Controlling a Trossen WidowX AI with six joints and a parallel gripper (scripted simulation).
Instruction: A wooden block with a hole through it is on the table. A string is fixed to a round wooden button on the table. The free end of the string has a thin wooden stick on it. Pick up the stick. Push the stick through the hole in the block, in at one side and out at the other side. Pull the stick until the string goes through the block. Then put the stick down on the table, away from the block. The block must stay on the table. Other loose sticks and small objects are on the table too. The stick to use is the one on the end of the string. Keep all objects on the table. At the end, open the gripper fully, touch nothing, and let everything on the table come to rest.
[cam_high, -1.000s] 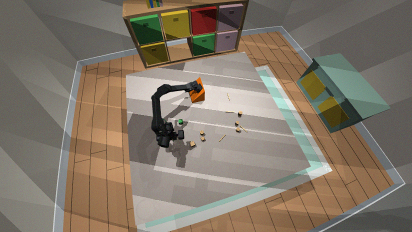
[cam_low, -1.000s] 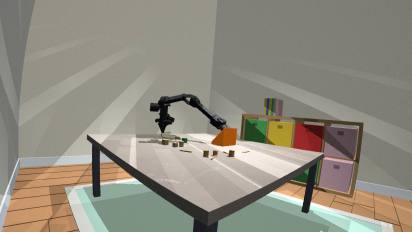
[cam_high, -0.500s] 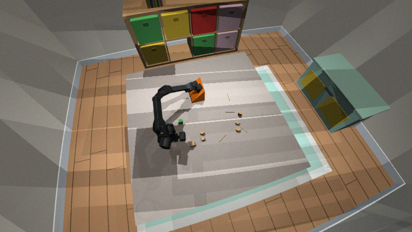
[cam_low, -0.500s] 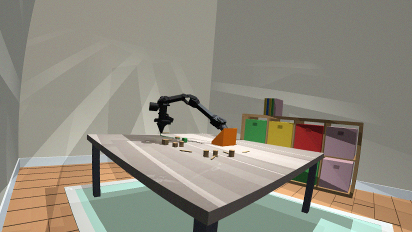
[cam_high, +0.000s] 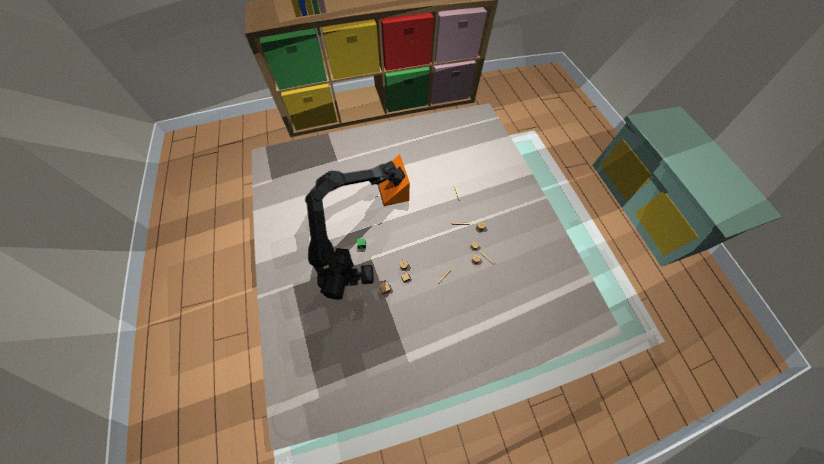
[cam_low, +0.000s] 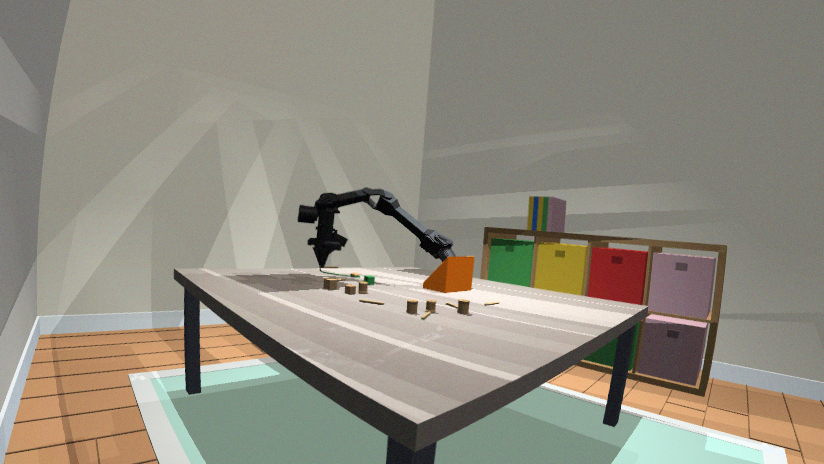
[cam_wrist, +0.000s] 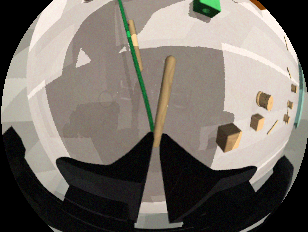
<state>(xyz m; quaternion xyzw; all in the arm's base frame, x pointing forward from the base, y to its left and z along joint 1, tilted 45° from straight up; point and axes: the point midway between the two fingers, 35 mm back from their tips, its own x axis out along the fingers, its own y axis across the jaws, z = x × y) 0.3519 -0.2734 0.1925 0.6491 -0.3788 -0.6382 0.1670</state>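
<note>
Right now the green block is 16 cm behind my gripper tip, 9 cm to the left of it and 4 cm below it. The rest, counted from my gripper tip: square wooden block: 12 cm to the left, 5 cm ahead, 4 cm below; loose stick: 11 cm behind, 5 cm below, 1 cm to the right; thin wooden stick: 1 cm behind.
</note>
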